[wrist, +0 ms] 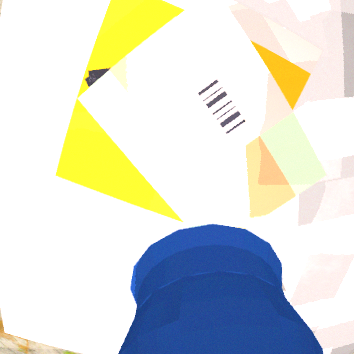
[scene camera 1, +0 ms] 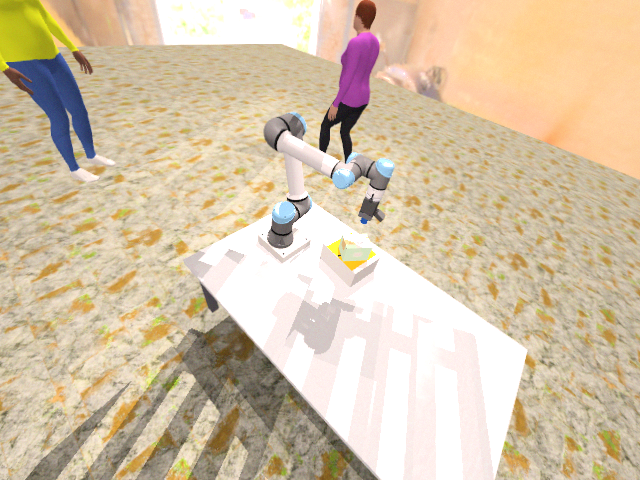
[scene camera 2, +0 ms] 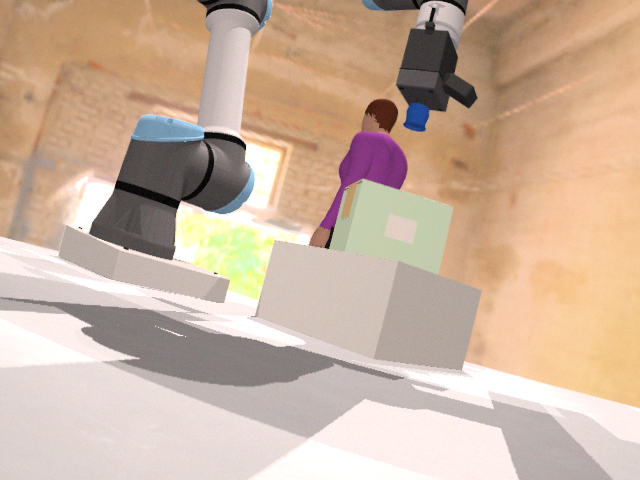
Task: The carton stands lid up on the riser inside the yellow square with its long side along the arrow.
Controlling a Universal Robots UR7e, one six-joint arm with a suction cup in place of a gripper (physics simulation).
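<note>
The pale green carton (scene camera 1: pixel 356 252) (scene camera 2: pixel 431 227) (wrist: pixel 165 117) stands on the grey riser (scene camera 1: pixel 337 267) (scene camera 2: pixel 325 294). Its upper face carries a barcode and is mostly washed out in the wrist view; tape and green show at its lower right. The carton is turned relative to the edges of the yellow square (scene camera 1: pixel 334 247) (wrist: pixel 95 155), and its left corner appears at the square's left edge. A piece of the black arrow (scene camera 1: pixel 339 253) (wrist: pixel 96 76) shows beside that corner; the rest is hidden, so its direction is unclear. My blue suction cup (scene camera 1: pixel 363 221) (scene camera 2: pixel 415 127) (wrist: pixel 207 237) is open, empty and above the carton, apart from it.
The riser stands on the white table (scene camera 1: pixel 413 361) (scene camera 2: pixel 155 434), near the robot base (scene camera 1: pixel 283 246) (scene camera 2: pixel 155 273). A person in purple (scene camera 1: pixel 357 69) (scene camera 2: pixel 374 160) stands behind the table. A person in yellow (scene camera 1: pixel 28 33) stands farther left. Strong shadows cross the table.
</note>
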